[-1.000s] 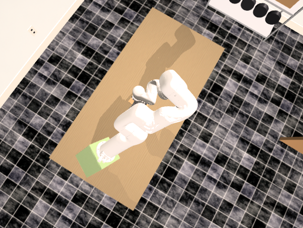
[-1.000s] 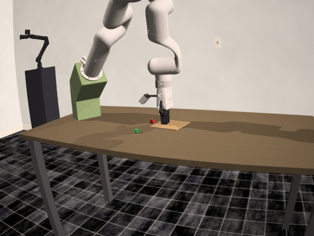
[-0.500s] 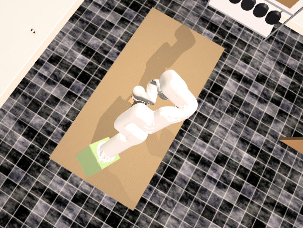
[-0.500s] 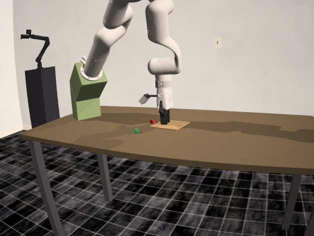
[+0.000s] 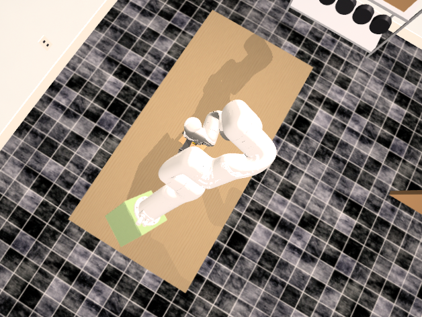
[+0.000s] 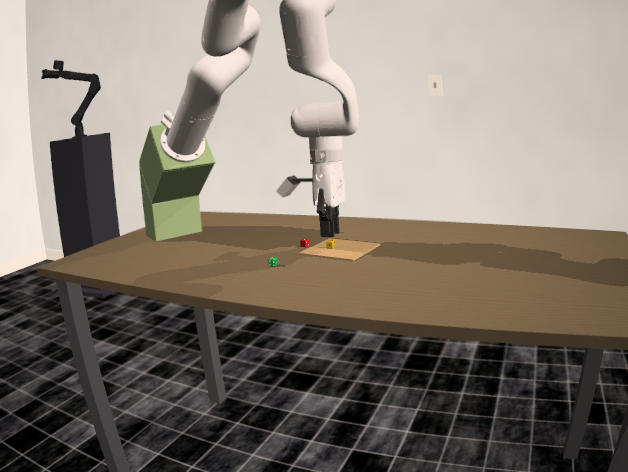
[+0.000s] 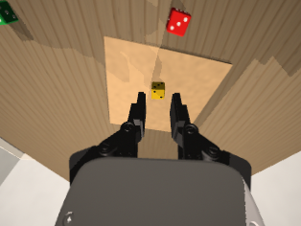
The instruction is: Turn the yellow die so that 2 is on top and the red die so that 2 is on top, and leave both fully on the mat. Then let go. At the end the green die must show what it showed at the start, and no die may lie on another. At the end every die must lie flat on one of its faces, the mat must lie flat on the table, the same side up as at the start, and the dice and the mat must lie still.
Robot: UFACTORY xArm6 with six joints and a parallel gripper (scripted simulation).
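Now: hand 40 mm above the yellow die. Also, from my hand: red die 70 mm behind, 50 mm below, 20 mm to the left; then green die 140 mm to the right, 90 mm behind, 50 mm below; then tan mat 50 mm below, 20 mm ahead.
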